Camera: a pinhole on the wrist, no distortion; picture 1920 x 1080 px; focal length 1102.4 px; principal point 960.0 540.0 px. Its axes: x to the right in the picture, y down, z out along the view. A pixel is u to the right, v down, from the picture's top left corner.
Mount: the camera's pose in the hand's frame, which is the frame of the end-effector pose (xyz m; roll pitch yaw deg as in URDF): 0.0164 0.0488 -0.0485 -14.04 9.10 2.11
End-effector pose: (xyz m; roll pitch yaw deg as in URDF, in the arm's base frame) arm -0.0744 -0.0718 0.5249 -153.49 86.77 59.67
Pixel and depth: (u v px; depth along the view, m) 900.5 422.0 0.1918
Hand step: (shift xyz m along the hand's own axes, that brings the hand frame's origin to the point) 0.0354 0.0761 0.1418
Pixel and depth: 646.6 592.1 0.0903
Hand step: 0.0038 0.0744 0.0410
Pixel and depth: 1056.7 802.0 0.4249
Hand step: 0.1071 0.2533 0.3284
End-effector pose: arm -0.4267 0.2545 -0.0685 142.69 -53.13 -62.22
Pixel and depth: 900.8 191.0 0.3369
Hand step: 0.0551 0.0285 0.3026
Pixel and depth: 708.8 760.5 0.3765
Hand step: -0.0195 0.2120 0.3077
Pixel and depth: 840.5 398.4 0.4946
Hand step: 0.0396 0.1081 0.4490
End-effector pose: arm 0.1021 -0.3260 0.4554 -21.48 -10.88 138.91
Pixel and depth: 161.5 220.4 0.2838
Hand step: -0.1394 0.0321 0.2756
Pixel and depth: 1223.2 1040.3 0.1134
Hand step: 0.0557 0.1277 0.0435
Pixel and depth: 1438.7 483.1 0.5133
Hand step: 0.3124 0.1586 0.4143
